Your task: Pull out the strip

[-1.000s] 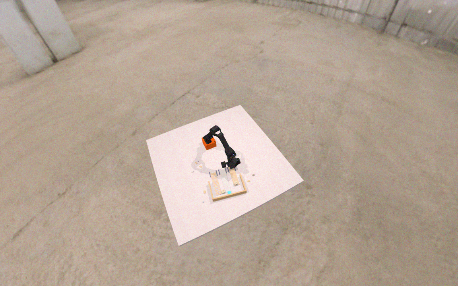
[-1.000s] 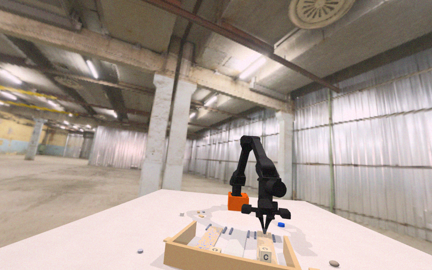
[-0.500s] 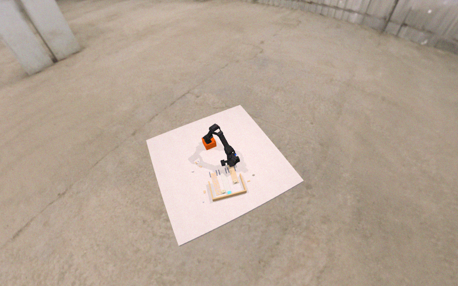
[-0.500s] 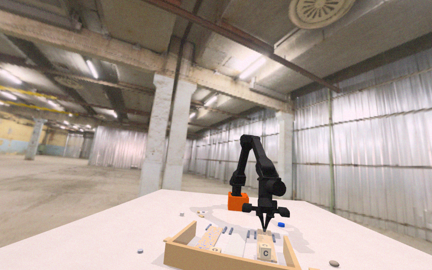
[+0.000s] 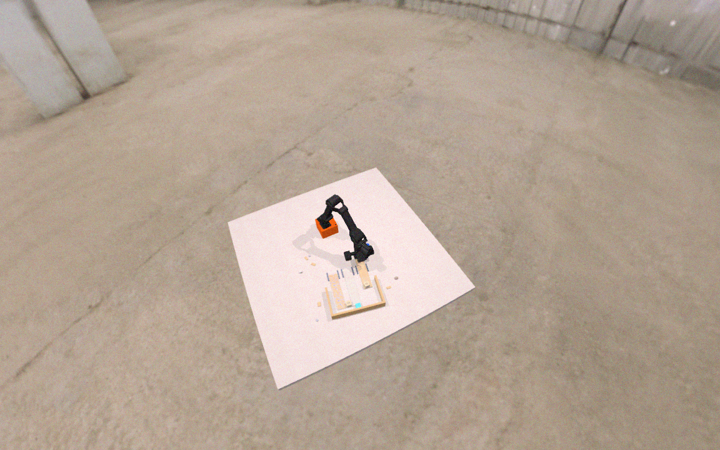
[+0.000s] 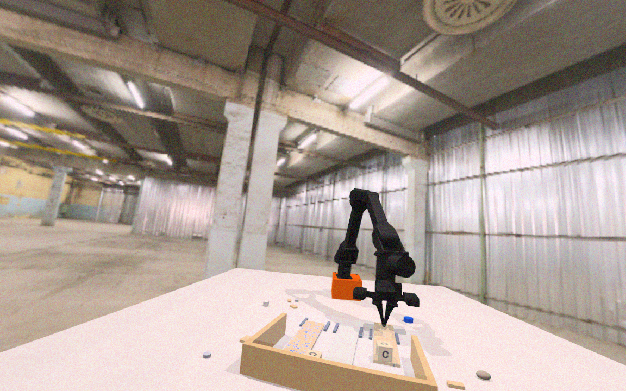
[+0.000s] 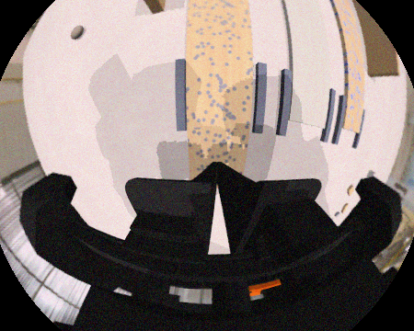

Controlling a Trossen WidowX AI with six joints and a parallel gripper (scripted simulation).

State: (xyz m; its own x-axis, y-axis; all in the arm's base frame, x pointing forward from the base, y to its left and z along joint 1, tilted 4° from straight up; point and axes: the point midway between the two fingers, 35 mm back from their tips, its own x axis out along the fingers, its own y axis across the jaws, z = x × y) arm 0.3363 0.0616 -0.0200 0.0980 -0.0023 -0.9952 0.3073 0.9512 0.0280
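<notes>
My gripper tip is 90 mm short of the strip and 30 mm to the left of it. Round my gripper tip: grey pebble 240 mm ahead, 120 mm to the left; then blue disc 70 mm behind, 110 mm to the left.
</notes>
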